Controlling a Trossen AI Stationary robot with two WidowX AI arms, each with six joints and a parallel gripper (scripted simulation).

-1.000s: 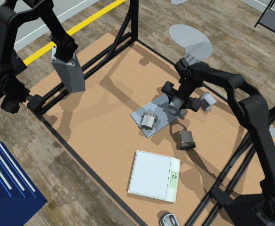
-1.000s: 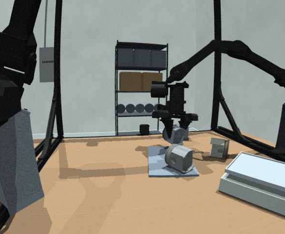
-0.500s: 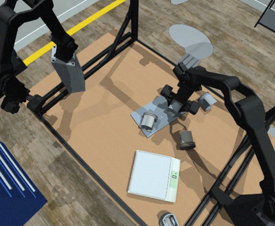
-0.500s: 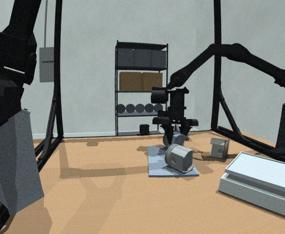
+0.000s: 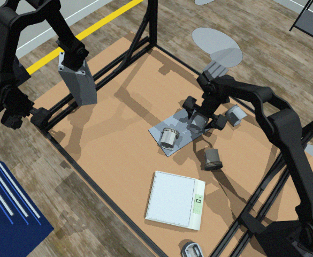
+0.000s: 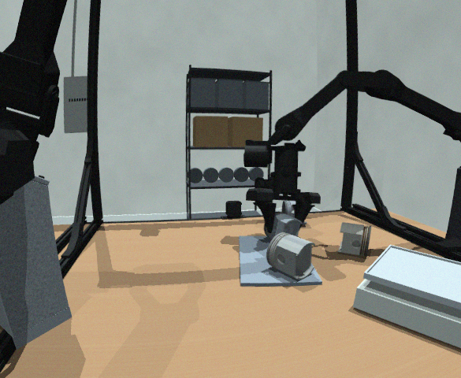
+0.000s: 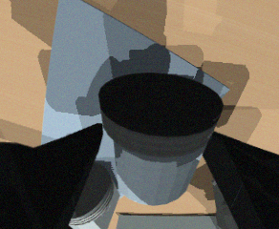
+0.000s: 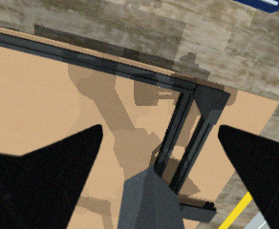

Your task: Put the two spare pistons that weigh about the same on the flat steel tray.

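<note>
Now: the flat steel tray 7 cm below my left hand, 6 cm ahead of it and 5 cm to the right of it.
</note>
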